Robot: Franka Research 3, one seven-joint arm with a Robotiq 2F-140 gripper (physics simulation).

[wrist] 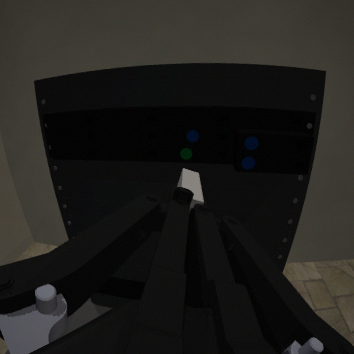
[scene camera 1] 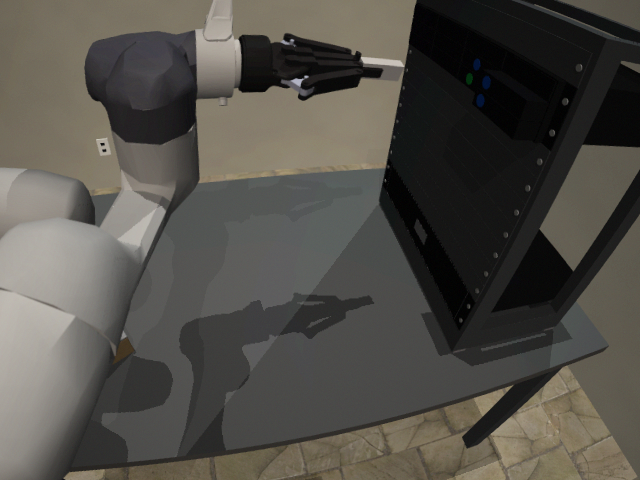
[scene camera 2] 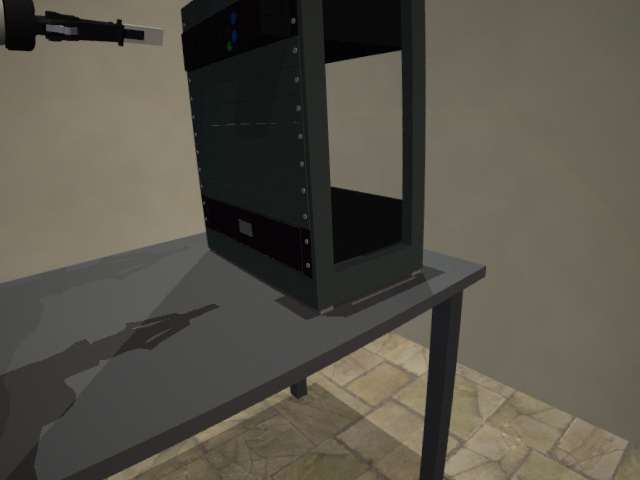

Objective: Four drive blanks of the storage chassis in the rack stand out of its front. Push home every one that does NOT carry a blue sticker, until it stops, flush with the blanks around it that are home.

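The storage chassis (scene camera 1: 439, 43) (scene camera 2: 204, 51) (wrist: 110, 135) is a black band high in the rack. At its right end two stacked blanks, upper (wrist: 280, 142) and lower (wrist: 280, 164), stand well out as a dark block, each with a blue sticker. Left of them, one blue sticker (scene camera 1: 476, 64) (wrist: 192, 136) sits above a green sticker (scene camera 1: 469, 79) (scene camera 2: 229, 45) (wrist: 186, 153). Their blanks look about level with the front, but their edges are too dark to tell exactly. My gripper (scene camera 1: 385, 70) (scene camera 2: 147, 35) (wrist: 185, 182) is shut and empty, its pale tips in front of the rack, apart from it.
The dark rack (scene camera 1: 522, 242) (scene camera 2: 318, 206) stands on the grey table (scene camera 1: 310, 403) (scene camera 2: 206, 372). Below the chassis are plain dark panels with screws along both sides. A black unit (scene camera 1: 398, 196) (scene camera 2: 271, 242) with a small grey label is at the bottom. A wall rises behind.
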